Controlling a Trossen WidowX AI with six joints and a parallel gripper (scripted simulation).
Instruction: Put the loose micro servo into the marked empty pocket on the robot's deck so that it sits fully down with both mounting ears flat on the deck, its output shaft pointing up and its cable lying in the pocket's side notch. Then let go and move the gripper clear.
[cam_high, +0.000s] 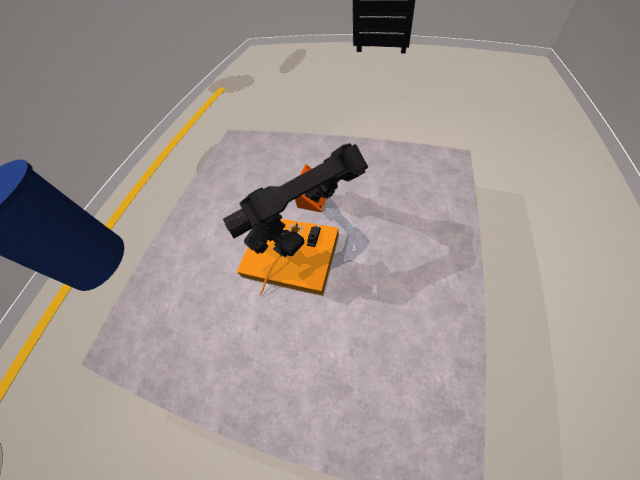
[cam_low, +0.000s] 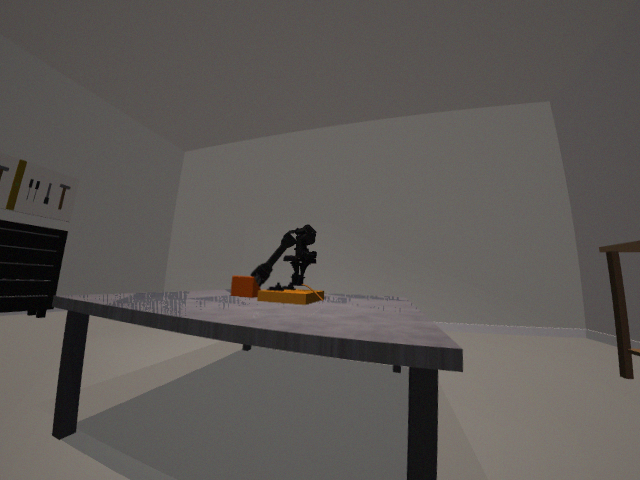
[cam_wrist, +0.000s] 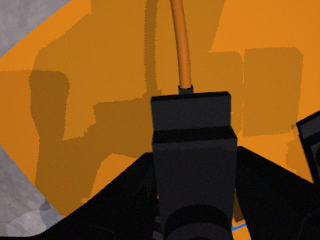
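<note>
Now: the orange deck 100 mm below my gripper tip and 10 mm ahead of it.
</note>
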